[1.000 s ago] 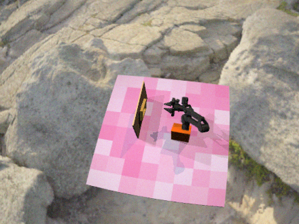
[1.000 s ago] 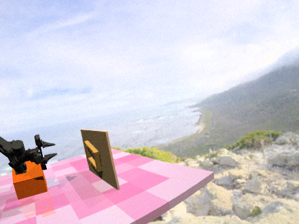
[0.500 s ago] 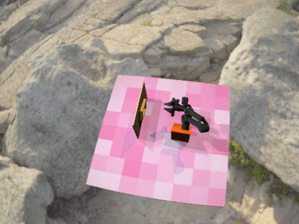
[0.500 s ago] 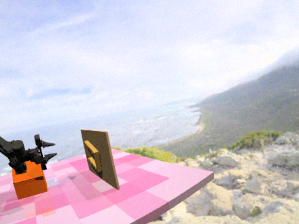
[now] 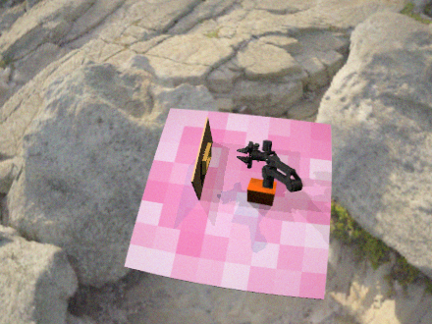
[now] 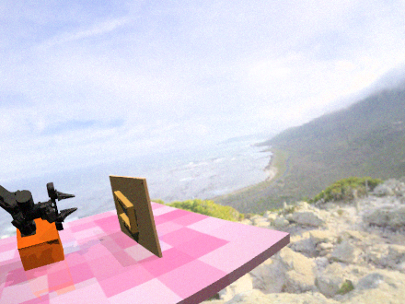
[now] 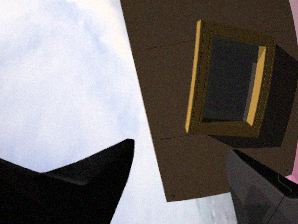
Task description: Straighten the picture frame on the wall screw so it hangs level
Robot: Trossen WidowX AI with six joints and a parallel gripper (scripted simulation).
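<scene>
My gripper tip is 210 mm short of the picture frame, 30 mm to the right of it and 90 mm above it. Round my gripper tip: brown wall board 220 mm ahead, 30 mm to the left, 90 mm below.
</scene>
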